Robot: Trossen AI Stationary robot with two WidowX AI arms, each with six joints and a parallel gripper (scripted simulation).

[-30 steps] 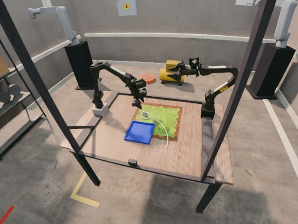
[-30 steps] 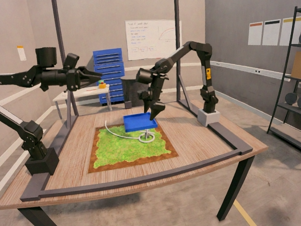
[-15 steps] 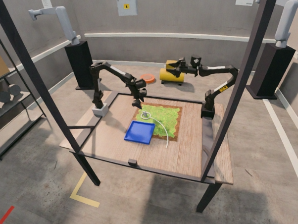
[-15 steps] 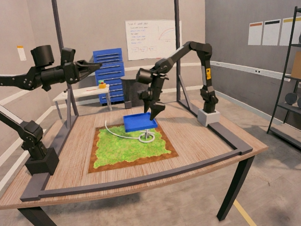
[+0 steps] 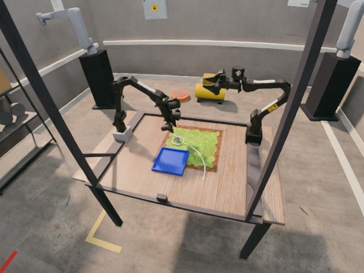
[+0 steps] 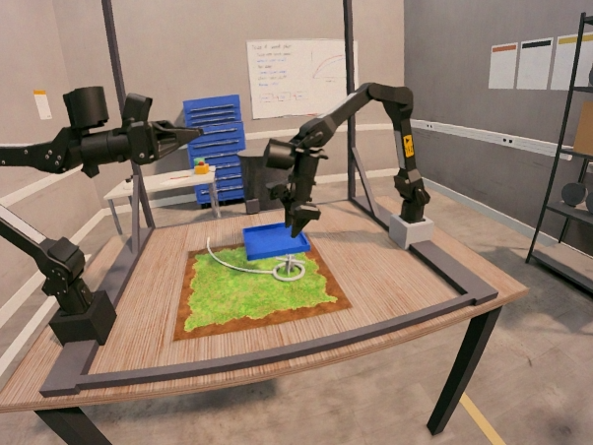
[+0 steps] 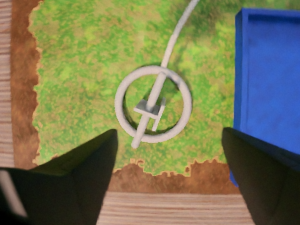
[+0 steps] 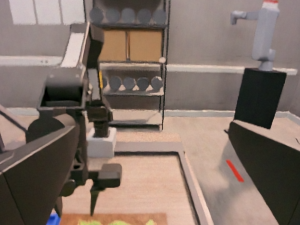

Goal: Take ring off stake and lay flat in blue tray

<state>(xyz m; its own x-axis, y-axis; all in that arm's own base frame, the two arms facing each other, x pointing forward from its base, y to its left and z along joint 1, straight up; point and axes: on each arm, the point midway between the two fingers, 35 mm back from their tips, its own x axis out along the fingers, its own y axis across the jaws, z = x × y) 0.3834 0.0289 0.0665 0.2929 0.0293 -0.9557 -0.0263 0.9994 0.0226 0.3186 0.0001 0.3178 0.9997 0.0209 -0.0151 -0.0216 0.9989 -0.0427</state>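
Right now the grey stake is 10 mm ahead of my left hand, 20 mm to the right of it and 120 mm below it. From my left hand the other things lie so: blue tray (180 mm behind, 140 mm below); white ring (10 mm ahead, 30 mm to the right, 140 mm below); green mat (20 mm behind, 110 mm to the right, 160 mm below).
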